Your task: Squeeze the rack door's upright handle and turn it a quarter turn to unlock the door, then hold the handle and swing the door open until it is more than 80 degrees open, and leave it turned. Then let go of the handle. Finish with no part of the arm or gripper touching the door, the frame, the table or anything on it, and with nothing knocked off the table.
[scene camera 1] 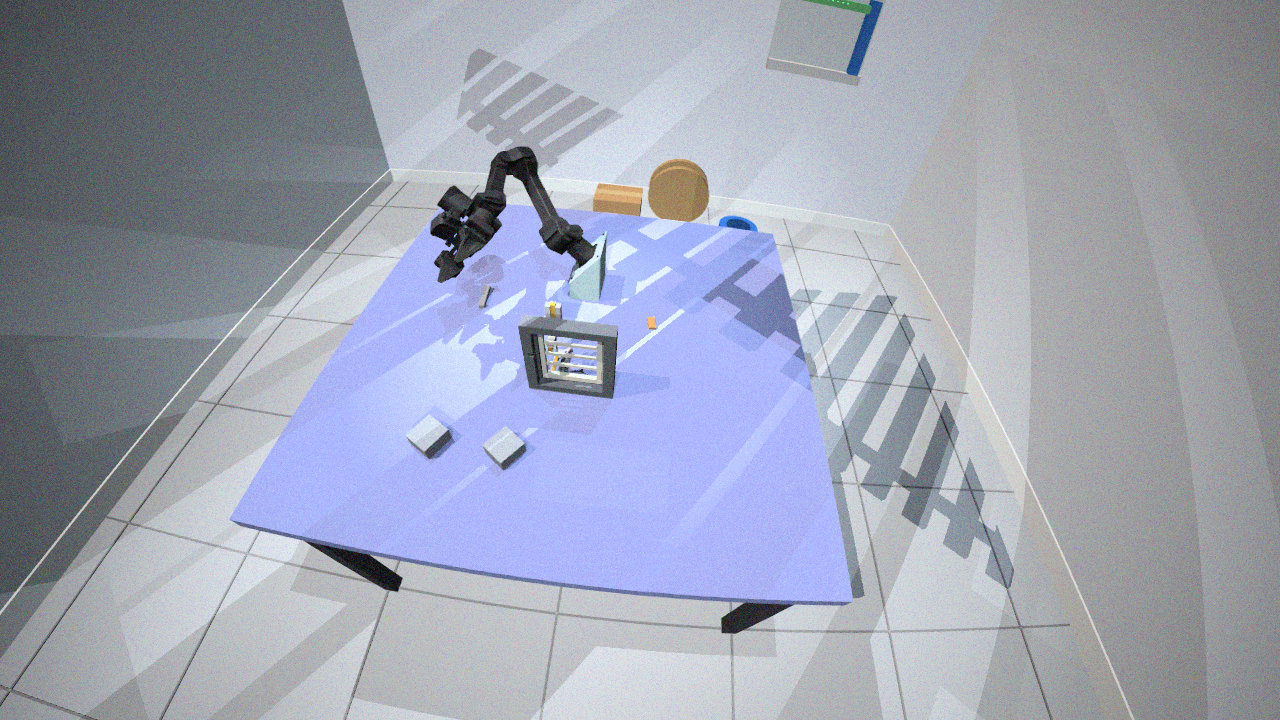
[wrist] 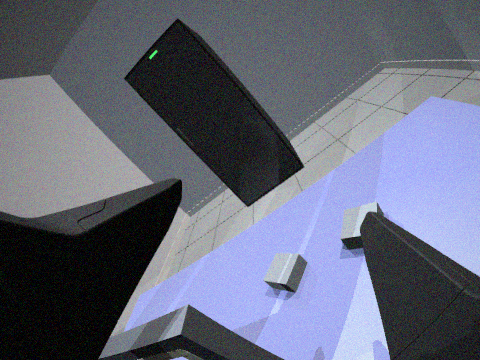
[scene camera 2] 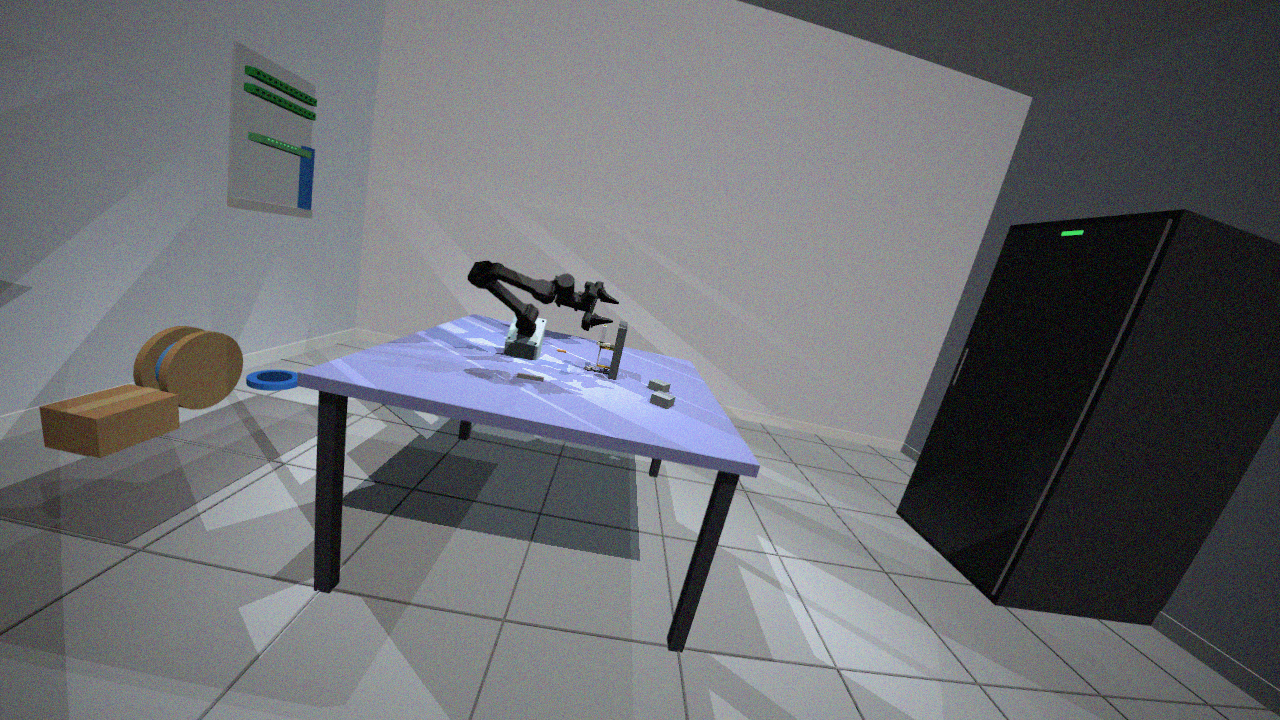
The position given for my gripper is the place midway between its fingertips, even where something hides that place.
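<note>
My gripper point(scene camera 1: 447, 272), point(wrist: 274, 205), point(scene camera 2: 615, 312) is open, holding nothing. A dark grey frame point(scene camera 1: 529, 326) is visible as well.
</note>
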